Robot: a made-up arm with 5 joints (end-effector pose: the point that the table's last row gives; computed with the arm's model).
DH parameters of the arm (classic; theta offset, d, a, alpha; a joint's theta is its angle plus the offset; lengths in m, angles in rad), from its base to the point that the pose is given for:
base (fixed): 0 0.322 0.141 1.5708
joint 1: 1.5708 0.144 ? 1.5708
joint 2: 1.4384 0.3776 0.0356 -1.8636
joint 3: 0 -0.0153 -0.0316 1.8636
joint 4: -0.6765 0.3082 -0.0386 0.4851
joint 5: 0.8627 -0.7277 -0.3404 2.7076
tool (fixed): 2.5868 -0.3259 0 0
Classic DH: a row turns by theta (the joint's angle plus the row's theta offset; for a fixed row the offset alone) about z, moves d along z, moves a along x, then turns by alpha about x.
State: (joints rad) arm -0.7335 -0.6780 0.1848 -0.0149 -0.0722
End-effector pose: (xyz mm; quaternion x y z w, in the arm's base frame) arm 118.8 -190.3 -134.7 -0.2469 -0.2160 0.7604 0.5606
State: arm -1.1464 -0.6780 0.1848 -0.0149 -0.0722
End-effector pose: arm -62.6 -190.3 -87.5 -0.0858 -0.0965 0.7948 0.5930
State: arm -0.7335 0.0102 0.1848 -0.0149 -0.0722
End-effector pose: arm 157.0 61.6 -92.3 -0.1407 -0.3381 0.5350 0.7613
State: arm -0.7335 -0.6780 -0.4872 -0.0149 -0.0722
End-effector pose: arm 47.5 -195.5 34.8 0.0833 -0.2644 0.7825 0.5576
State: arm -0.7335 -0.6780 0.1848 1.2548 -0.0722
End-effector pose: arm 270.4 215.0 1.1 -0.0517 -0.5000 0.3033 0.8095
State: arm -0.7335 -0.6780 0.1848 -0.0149 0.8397
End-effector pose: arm 196.4 3.7 111.7 0.0390 -0.3066 0.5186 0.7972
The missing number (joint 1, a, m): 0.026
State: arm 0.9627 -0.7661 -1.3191 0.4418 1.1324
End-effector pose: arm 40.0 -241.1 700.0 0.4321 -0.4847 0.5840 0.4870
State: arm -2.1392 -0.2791 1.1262 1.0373 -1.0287
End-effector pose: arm -541.3 -177.4 -166.6 -0.3470 0.2482 0.7288 0.5355
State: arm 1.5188 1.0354 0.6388 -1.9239 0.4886
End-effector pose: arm 263.4 -62.2 428.6 -0.5911 -0.6414 0.2823 0.3994
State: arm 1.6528 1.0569 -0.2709 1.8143 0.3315
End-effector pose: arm -86.6 -377.1 465.7 -0.8758 0.3925 -0.1370 0.2452
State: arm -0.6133 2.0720 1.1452 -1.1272 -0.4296
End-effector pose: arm 190.2 163.5 260.1 0.1816 -0.0375 0.4417 0.8778
